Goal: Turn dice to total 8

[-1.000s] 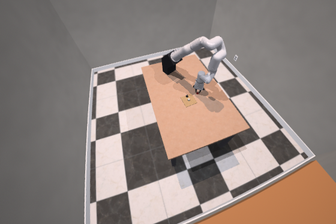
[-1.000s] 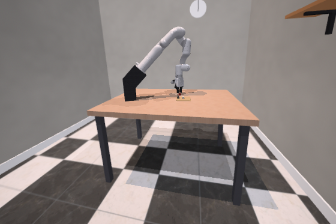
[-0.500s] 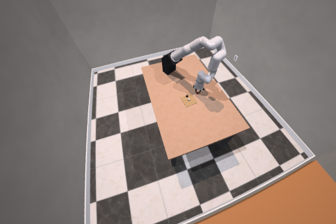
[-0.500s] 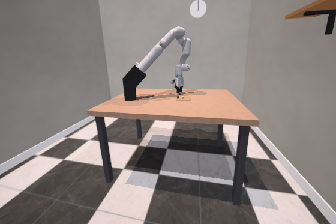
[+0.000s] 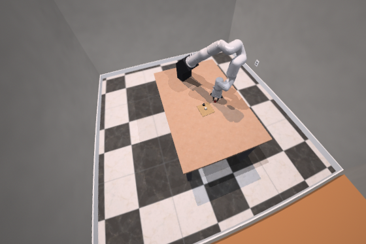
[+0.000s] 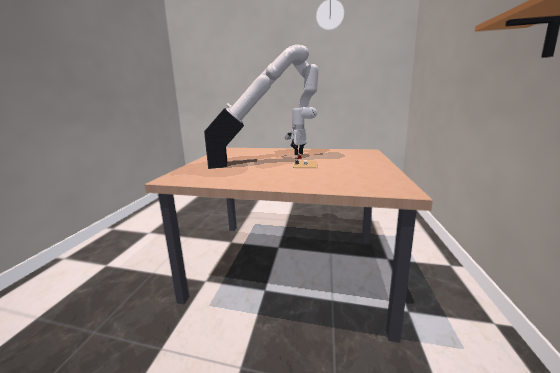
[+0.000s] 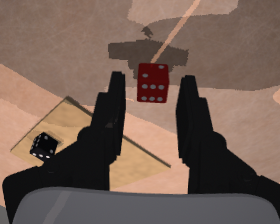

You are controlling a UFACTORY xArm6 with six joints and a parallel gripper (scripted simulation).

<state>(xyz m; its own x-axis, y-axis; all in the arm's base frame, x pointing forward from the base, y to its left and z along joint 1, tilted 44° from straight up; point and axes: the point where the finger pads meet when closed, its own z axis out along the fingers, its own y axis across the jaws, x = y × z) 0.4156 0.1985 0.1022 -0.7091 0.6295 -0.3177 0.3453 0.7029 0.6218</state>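
My gripper is now 40 mm above the red die and 10 mm short of it. The rest, counted from my hand: white die 120 mm to the right, 90 mm ahead, 30 mm below; then tan mat 120 mm to the right, 90 mm ahead, 40 mm below.
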